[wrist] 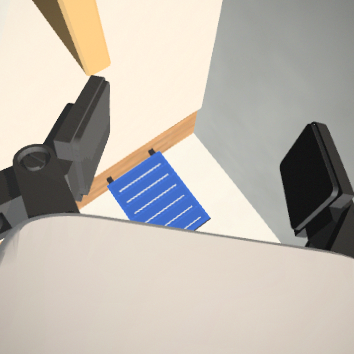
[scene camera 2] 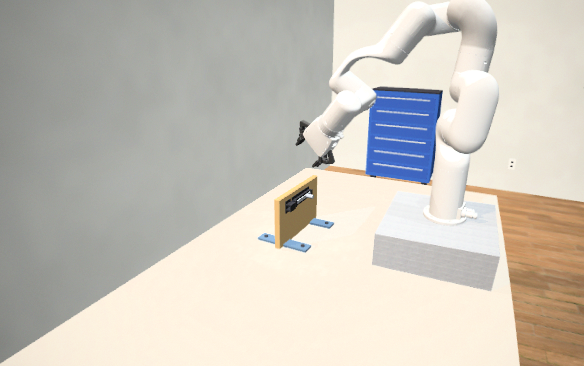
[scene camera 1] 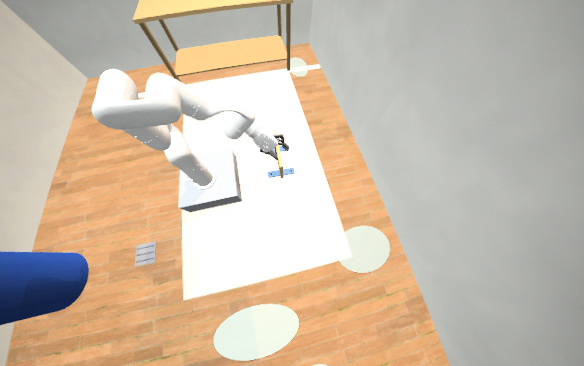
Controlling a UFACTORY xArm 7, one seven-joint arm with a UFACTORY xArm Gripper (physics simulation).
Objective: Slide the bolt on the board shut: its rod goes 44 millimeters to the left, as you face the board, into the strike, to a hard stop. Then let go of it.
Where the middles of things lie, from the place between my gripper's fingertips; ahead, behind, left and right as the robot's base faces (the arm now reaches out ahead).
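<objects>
There is the wooden board (scene camera 2: 287,226), which I find 3 cm behind my hand, 9 cm to the left of it and 16 cm below it.
</objects>
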